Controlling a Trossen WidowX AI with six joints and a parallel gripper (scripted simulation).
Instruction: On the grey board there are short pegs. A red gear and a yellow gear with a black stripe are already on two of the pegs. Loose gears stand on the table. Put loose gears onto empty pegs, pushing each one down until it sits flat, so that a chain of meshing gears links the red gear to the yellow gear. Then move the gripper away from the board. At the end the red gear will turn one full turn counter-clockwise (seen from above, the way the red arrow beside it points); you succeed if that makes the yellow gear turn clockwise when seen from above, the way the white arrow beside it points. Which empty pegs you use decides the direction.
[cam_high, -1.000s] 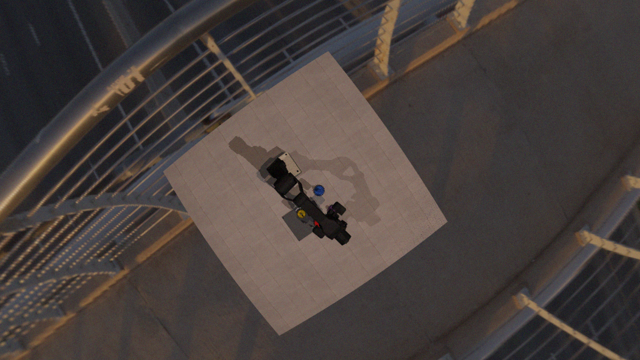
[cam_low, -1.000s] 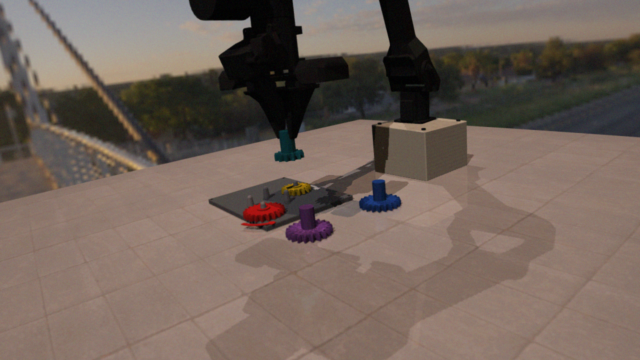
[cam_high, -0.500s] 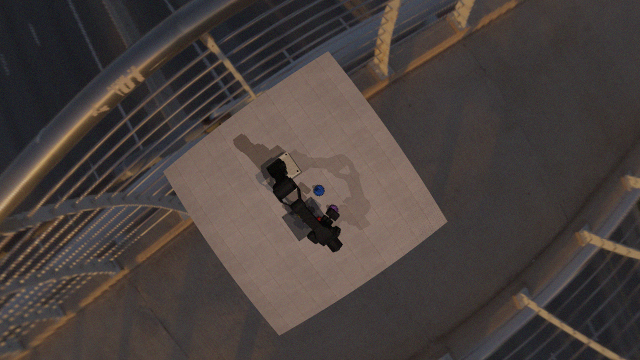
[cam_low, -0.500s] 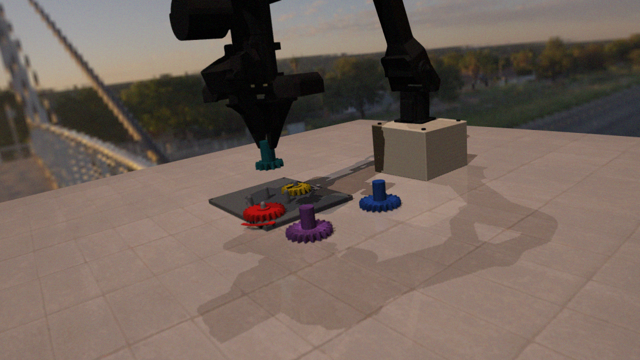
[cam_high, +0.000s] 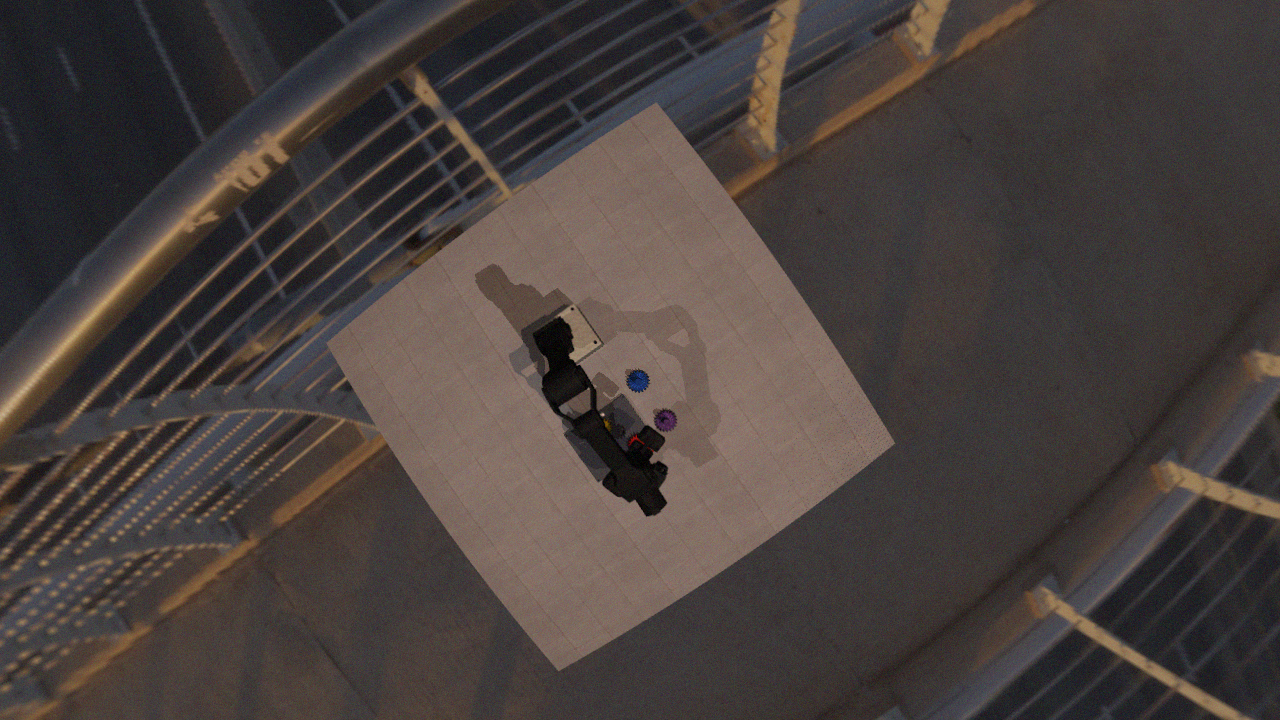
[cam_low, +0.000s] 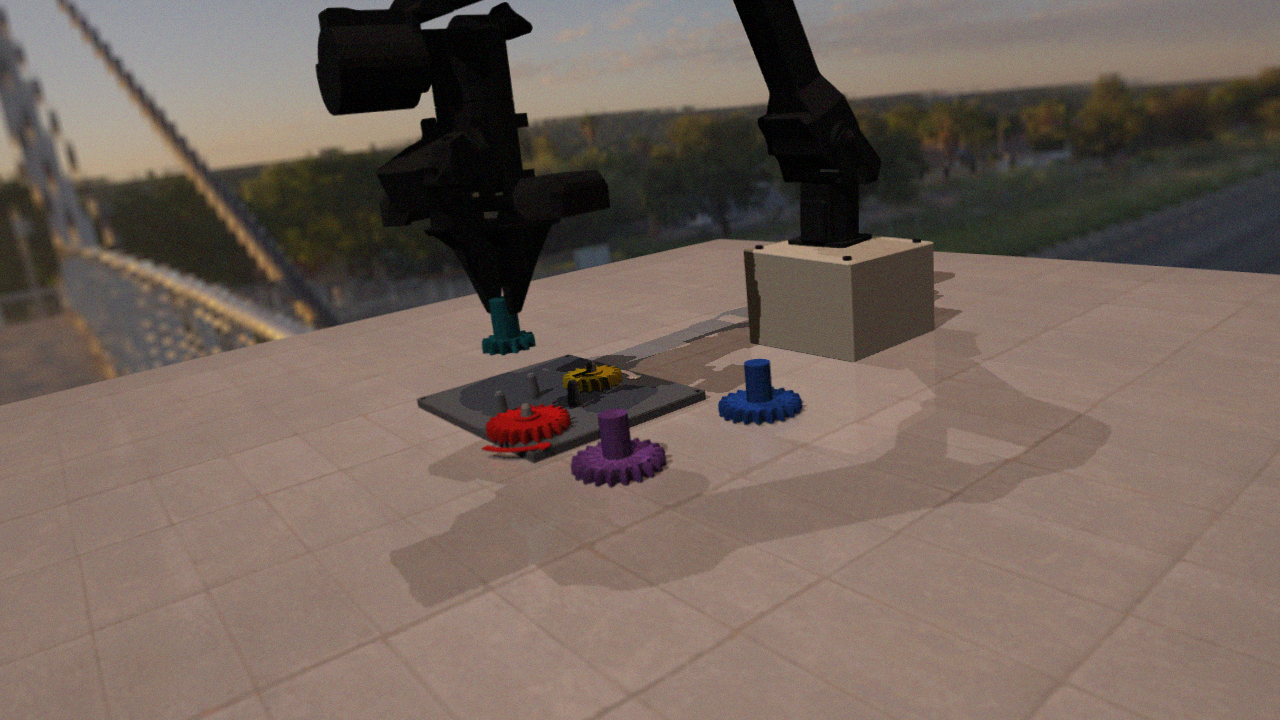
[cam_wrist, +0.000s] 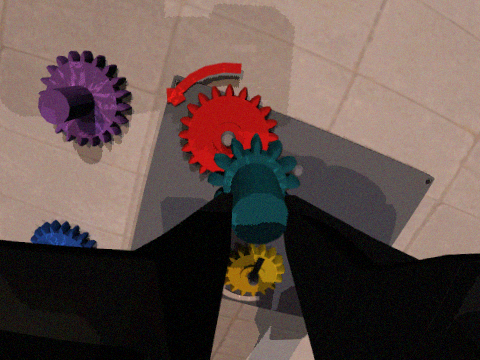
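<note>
Right now my gripper tip is 8 cm above the red gear and 1 cm to the right of it. From my gripper tip the other things lie so: yellow gear 10 cm behind, 8 cm below, 2 cm to the right; then teal gear 1 cm below; then red arrow 9 cm below, 4 cm to the left, 4 cm ahead.
</note>
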